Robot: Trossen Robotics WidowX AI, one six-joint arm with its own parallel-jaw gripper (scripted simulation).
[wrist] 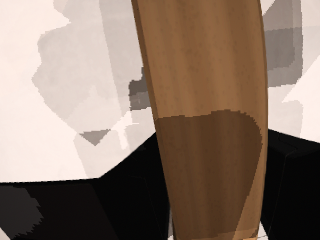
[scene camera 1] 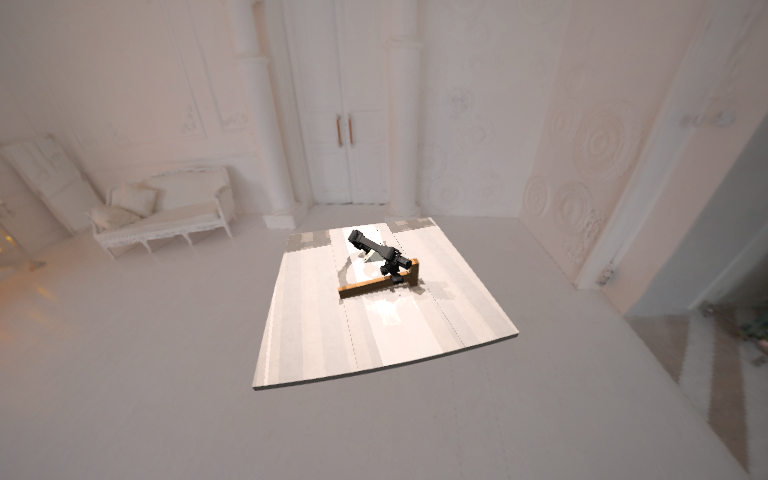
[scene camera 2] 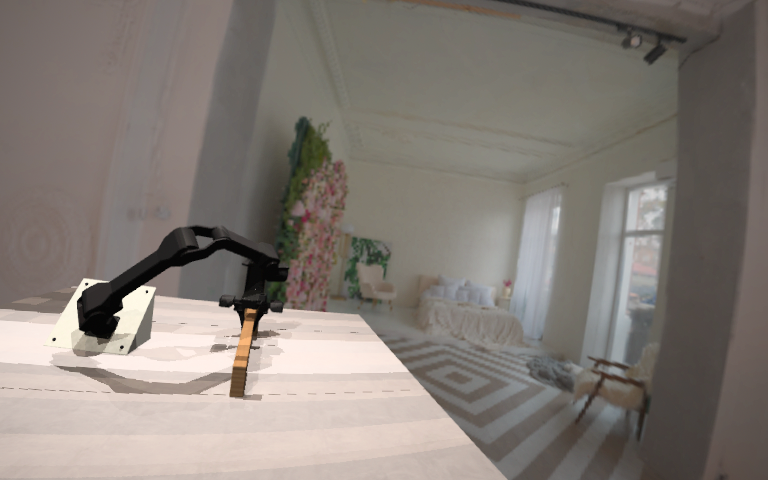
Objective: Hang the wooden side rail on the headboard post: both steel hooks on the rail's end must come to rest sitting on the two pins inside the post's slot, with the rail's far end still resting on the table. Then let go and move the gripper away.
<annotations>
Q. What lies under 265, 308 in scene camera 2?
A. My gripper.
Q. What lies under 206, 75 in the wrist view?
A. A wooden side rail.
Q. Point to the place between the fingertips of my gripper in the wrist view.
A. At 195, 131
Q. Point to a wooden side rail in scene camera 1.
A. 384, 282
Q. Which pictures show the wooden side rail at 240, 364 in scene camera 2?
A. The wrist view, scene camera 1 and scene camera 2: all of them.
</annotations>
